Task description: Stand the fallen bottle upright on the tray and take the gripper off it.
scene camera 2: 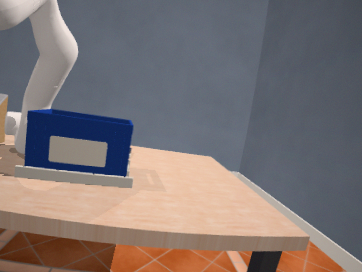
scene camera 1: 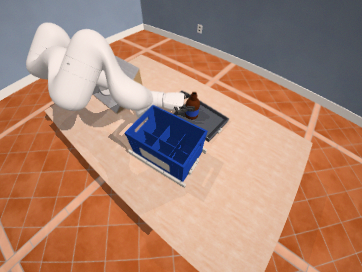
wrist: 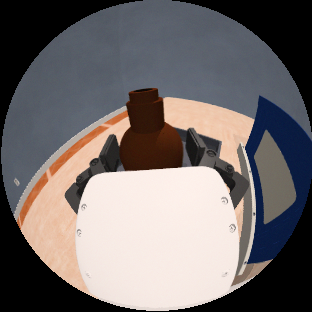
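Observation:
My gripper (wrist: 151, 139) is visible to me, and so is a brown bottle (wrist: 149, 142).

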